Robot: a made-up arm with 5 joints.
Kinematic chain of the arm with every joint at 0, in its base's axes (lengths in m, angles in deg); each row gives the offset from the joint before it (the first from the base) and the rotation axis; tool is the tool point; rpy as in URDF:
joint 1: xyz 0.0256 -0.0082 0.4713 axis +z
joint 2: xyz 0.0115 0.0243 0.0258 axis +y
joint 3: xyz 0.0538 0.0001 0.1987 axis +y
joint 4: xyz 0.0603 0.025 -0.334 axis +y
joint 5: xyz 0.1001 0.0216 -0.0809 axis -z
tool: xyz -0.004 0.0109 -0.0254 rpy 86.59 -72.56 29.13
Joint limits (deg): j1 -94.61..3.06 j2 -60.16..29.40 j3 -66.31..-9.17 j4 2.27..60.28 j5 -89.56..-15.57
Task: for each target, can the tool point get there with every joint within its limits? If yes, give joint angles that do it. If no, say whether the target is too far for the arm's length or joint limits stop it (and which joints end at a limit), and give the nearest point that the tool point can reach.
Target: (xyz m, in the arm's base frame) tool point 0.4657 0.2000 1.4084
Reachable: no: too far | nearest point 0.2684 0.0853 0.9867 | short by 0.479 m
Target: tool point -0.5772 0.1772 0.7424
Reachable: no: joint limits stop it (at a limit: joint 1, joint 2, joint 3, joint 4, joint 5) | nearest point 0.0815 -0.1496 1.0232 | short by 0.787 m
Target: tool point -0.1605 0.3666 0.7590
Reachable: no: joint limits stop it (at a limit: joint 1, joint 2, joint 3, joint 4, joint 5) | nearest point 0.1552 0.0793 1.0266 | short by 0.504 m
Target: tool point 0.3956 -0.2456 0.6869
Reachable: yes | joints -42.29 -30.73 -46.26 23.53 -58.36
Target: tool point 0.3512 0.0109 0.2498
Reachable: yes | joints -10.04 12.89 -26.12 21.18 -46.68
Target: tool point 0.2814 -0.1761 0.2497
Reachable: yes | joints -46.26 10.91 -29.21 43.86 -81.11
